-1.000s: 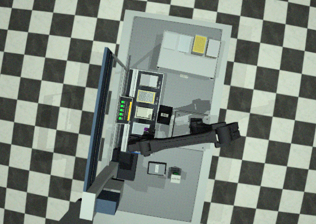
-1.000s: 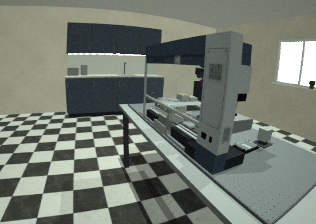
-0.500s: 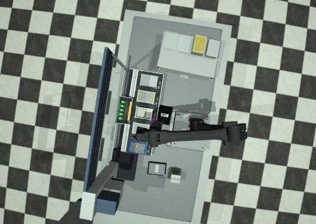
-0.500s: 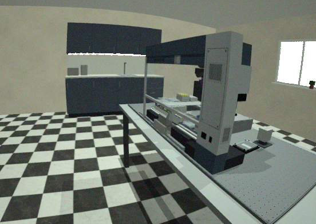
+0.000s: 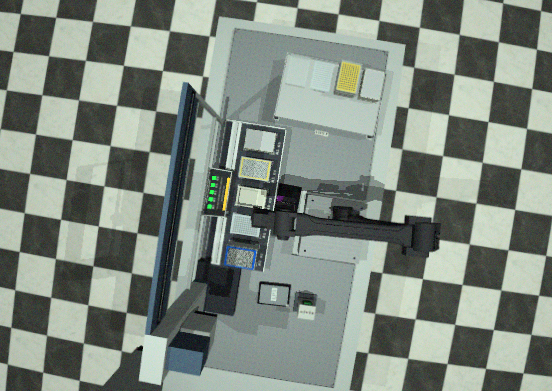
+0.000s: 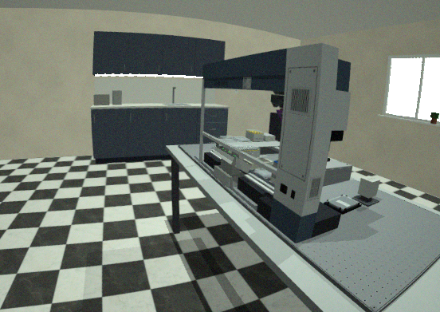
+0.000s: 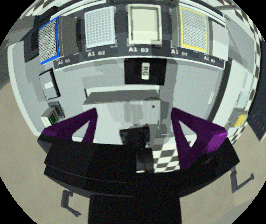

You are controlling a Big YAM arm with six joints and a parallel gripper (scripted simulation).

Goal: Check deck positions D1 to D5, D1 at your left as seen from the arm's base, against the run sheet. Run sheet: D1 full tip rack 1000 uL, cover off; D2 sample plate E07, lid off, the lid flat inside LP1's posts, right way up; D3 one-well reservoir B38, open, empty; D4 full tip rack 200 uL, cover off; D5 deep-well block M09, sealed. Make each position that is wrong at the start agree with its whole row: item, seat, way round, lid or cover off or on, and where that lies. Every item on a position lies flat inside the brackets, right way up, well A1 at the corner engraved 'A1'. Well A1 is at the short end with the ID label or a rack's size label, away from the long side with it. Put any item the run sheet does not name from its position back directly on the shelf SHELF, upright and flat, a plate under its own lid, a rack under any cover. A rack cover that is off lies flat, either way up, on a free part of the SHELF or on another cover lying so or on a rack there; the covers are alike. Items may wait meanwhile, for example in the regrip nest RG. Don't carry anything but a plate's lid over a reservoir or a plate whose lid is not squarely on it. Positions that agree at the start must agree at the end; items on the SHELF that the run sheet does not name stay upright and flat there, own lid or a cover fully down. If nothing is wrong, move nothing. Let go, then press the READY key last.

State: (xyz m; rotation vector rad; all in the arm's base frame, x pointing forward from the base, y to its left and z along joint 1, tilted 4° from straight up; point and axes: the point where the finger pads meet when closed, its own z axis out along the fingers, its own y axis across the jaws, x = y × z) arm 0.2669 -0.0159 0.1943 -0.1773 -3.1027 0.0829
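My hand is 210 mm to the right of the blue-framed tip rack, 170 mm short of it and 150 mm above it. Round my hand: cream reservoir (210 mm below, 140 mm ahead, 40 mm to the right); then clear rack cover (170 mm to the right, 150 mm below, 130 mm ahead); then clear plate (210 mm below, 160 mm ahead, 80 mm to the left).
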